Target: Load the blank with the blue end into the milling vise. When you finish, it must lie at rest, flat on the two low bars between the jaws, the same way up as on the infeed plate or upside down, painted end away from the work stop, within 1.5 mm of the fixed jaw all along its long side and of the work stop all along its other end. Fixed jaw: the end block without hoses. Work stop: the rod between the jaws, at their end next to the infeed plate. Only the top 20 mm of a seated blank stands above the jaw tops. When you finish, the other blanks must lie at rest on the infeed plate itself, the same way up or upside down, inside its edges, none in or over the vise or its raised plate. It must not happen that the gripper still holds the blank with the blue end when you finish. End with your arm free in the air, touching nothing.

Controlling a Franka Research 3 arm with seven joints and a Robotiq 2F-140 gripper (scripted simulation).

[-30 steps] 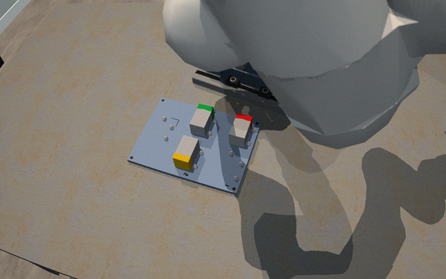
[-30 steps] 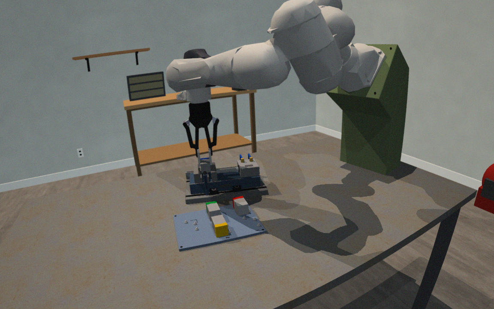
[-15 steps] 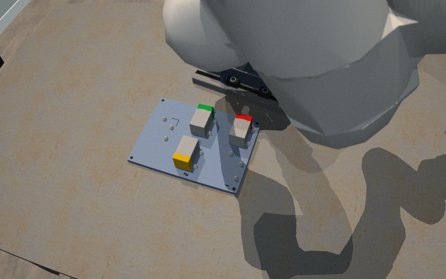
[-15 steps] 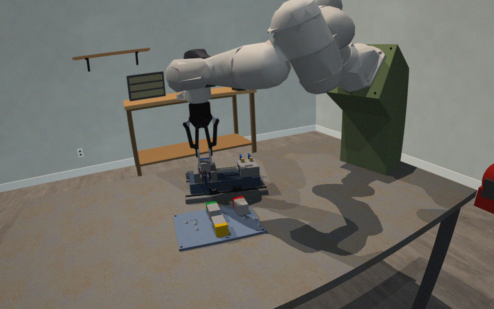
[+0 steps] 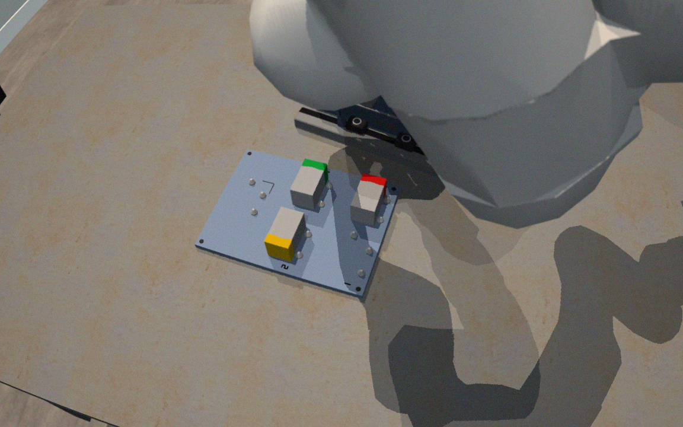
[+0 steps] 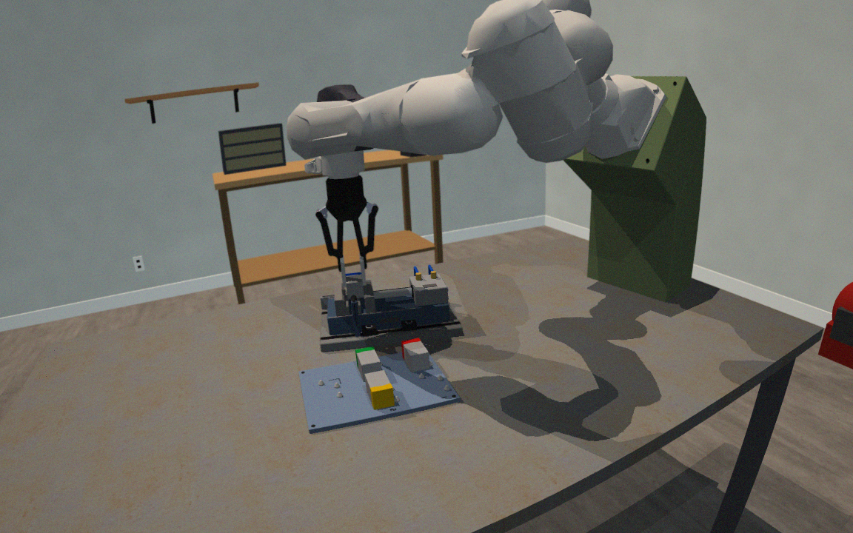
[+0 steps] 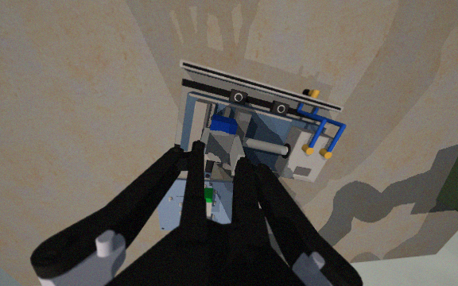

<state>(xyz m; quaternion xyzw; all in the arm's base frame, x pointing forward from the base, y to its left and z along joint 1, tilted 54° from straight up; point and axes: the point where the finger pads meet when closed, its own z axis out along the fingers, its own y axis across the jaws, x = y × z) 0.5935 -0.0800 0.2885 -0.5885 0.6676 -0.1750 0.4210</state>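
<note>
The blue-ended blank is 4 cm below my hand. Also, from my hand: fixed jaw 3 cm ahead, 1 cm to the left, 6 cm below; then grey rod 8 cm behind, 6 cm below; then work stop 5 cm to the left, 5 cm below.
</note>
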